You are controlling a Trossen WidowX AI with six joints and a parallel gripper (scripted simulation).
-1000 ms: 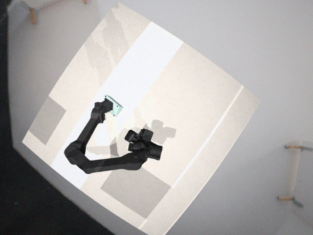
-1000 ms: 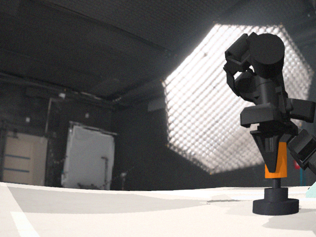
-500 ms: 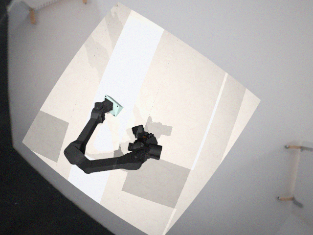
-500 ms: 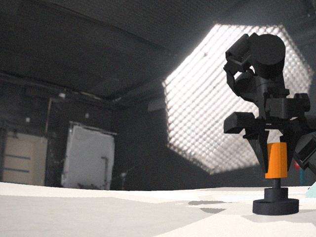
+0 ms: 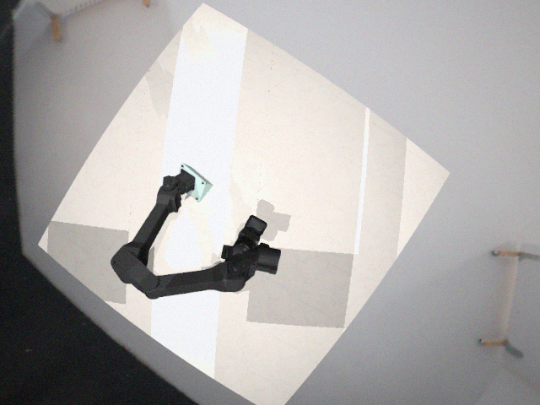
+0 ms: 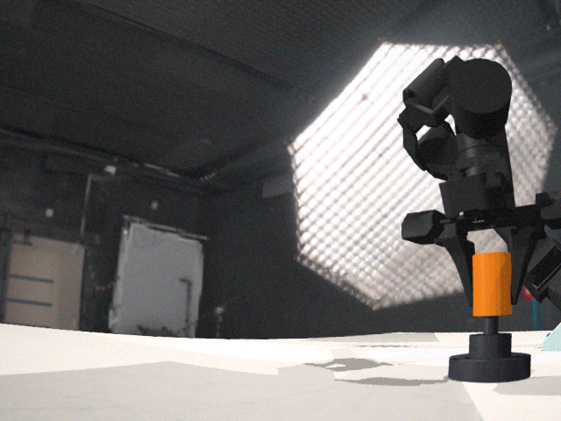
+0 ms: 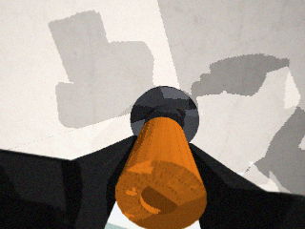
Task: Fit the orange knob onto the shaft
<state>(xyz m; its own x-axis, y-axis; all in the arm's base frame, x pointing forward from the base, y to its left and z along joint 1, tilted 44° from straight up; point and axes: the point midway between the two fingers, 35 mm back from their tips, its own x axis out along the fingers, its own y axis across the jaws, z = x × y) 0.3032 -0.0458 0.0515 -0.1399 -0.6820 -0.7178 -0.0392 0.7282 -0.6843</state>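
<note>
The orange knob lies 20 mm above my gripper tip. Round my gripper tip: round pedestal (40 mm below).
</note>
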